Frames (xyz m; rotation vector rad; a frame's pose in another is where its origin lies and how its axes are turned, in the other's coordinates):
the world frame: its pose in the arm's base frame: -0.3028 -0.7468 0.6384 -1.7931 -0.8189 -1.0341
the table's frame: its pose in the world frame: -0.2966 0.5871 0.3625 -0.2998 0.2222 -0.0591
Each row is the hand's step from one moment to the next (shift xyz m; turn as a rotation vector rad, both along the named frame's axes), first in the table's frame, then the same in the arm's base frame.
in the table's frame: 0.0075 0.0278 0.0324 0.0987 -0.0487 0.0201
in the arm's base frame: 0.0426 0.0065 -0.0044 0.0052 0.0419 0.1036
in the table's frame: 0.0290 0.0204 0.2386 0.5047 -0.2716 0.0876
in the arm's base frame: 0.1731 0.1676 -0.0122 0.0009 0.2171 0.5376
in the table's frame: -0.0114 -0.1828 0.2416 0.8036 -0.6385 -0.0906
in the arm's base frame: 0.0164 0.3027 -0.0012 -0.2925 0.3027 0.9405
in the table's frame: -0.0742 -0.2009 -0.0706 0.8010 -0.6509 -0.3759
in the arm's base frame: -0.2108 0.0792 -0.0113 -0.4818 0.0931 0.9828
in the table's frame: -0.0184 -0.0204 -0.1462 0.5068 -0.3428 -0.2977
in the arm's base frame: -0.1120 -0.0976 0.0088 -0.2925 -0.0313 0.6136
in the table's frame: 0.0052 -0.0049 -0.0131 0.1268 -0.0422 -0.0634
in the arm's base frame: -0.0103 -0.0071 0.0081 -0.0347 -0.0274 0.1412
